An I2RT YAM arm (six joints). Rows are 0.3 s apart.
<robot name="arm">
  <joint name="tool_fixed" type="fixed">
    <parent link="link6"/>
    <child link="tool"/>
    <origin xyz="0 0 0" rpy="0 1.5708 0"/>
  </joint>
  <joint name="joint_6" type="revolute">
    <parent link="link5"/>
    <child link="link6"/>
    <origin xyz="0.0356 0 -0.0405"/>
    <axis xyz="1 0 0"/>
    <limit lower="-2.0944" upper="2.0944"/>
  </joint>
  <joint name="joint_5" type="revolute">
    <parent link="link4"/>
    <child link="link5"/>
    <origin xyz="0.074 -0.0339 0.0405"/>
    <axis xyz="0 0 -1"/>
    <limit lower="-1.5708" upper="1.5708"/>
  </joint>
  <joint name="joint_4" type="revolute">
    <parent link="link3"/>
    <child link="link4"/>
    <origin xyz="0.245 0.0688 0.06"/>
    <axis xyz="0 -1 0"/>
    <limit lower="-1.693" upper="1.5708"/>
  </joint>
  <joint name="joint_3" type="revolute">
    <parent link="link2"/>
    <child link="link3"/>
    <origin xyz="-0.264 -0.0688 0"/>
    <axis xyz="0 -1 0"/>
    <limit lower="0" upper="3.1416"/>
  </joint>
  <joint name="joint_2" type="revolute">
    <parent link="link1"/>
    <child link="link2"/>
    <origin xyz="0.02 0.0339 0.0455"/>
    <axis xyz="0 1 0"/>
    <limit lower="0" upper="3.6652"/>
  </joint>
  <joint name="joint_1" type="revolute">
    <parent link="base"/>
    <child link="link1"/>
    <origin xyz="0 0 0.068"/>
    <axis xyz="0 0 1"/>
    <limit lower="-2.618" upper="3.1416"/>
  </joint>
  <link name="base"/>
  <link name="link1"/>
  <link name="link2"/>
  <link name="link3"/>
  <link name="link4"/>
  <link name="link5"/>
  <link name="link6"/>
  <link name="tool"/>
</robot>
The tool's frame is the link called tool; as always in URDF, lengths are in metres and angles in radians.
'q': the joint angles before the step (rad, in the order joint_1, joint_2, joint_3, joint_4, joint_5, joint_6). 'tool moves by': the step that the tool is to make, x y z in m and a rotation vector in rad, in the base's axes. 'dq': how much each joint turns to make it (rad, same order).
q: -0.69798 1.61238 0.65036 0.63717 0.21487 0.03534
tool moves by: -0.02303 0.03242 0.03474 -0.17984 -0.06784 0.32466
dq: -0.00150 -0.22708 -0.12548 0.07898 -0.29570 -0.16686
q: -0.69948 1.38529 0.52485 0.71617 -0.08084 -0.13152
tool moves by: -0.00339 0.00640 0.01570 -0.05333 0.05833 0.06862
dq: 0.00304 -0.07975 0.02616 -0.12576 -0.05280 -0.08798
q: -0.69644 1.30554 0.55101 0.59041 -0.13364 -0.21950
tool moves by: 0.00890 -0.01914 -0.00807 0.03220 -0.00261 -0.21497
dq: -0.00613 0.10243 0.04705 0.03863 0.20128 0.06170
